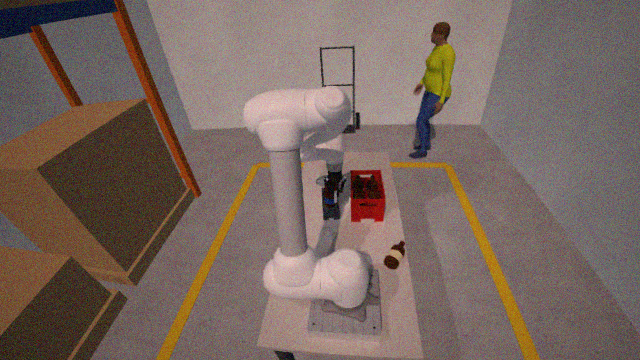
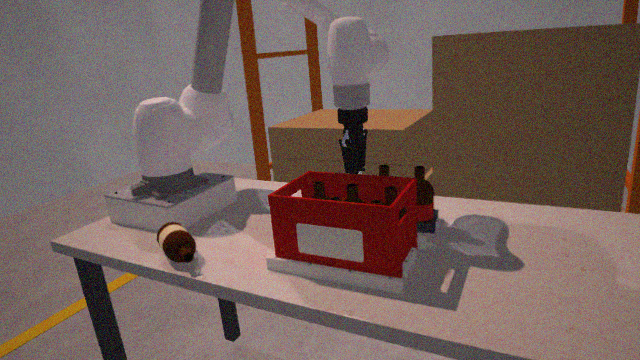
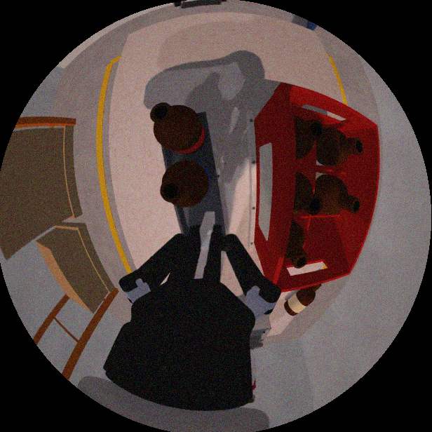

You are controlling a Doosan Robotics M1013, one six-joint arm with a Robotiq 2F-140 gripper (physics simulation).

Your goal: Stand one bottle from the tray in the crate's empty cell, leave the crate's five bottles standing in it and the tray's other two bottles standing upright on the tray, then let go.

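Seen in the pictures: gripper, fingertip midpoint: (image 1: 335,201); arm's base, origin of the base link: (image 1: 347,297) (image 2: 170,186).
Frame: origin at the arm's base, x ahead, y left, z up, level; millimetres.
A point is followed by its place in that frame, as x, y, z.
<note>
The red crate (image 1: 356,210) {515, 72, 4} (image 2: 283,230) {579, -74, 9} (image 3: 281,150) holds five upright dark bottles. Its empty cell (image 3: 327,240) is at the end toward the arm base, on the outer side. Two bottles stand on the dark tray (image 1: 331,216) {499, 218, -63} (image 2: 427,225) {757, 253, -67} (image 3: 212,150): a red-labelled bottle (image 2: 425,200) {746, 263, -5} (image 3: 178,128) and a blue-labelled bottle (image 3: 186,184). A cream-labelled bottle (image 1: 395,256) {269, -173, -16} (image 2: 176,243) {347, -200, -28} (image 3: 300,302) lies on its side on the table, away from the tray. My gripper (image 2: 354,169) (image 3: 210,219) is shut with no bottle between its fingers, above the tray's near end.
The arm's base plate (image 1: 345,320) {-101, -16, 2} (image 2: 165,212) {142, -106, -24} is on the table (image 1: 285,325) {-159, 236, -89} (image 2: 550,270) {1053, 211, -88}. The lying bottle is near the table's long edge, between base and crate. Large boxes (image 1: 120,195) (image 2: 530,115) are beyond the opposite side. A person (image 1: 440,70) stands at the back.
</note>
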